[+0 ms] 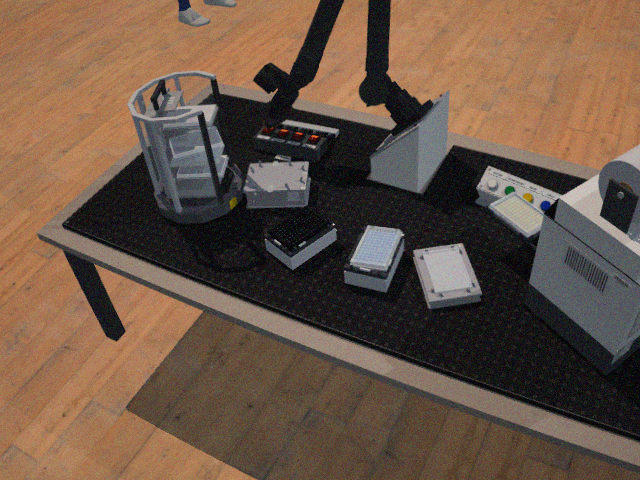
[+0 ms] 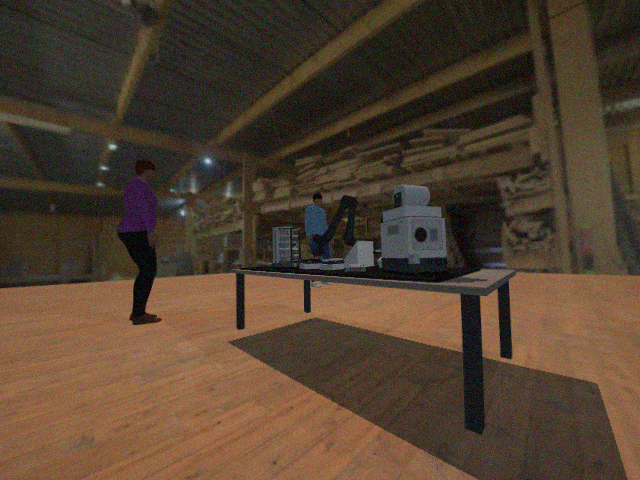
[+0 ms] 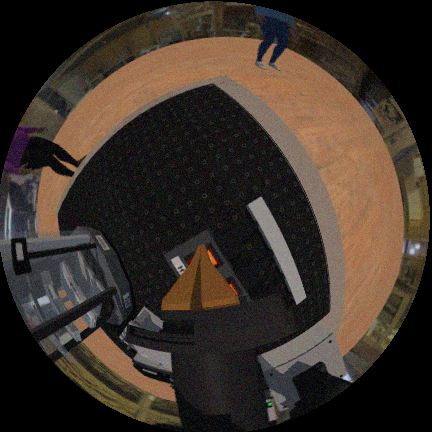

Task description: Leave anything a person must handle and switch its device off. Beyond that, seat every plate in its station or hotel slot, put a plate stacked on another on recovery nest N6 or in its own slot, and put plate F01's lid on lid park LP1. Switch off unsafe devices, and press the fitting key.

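My gripper is shut and empty, its orange fingertips right over the H1 end of the dark switch box. Whether they touch its rocker is hidden. The other rockers glow orange. The plate hotel holds several plates, some tilted. A black plate sits on a white nest. A blue-white plate sits on another nest, apparently on a dark plate. A pale yellow plate lies tilted against the key panel, which has white, green, yellow and blue keys. Labels N6 and LP1 are unreadable.
A grey pegged block stands beside the hotel. A white-topped station stands front right. A white wedge and large instrument stand farther right. A white bar lies behind the switch box. Two people stand nearby.
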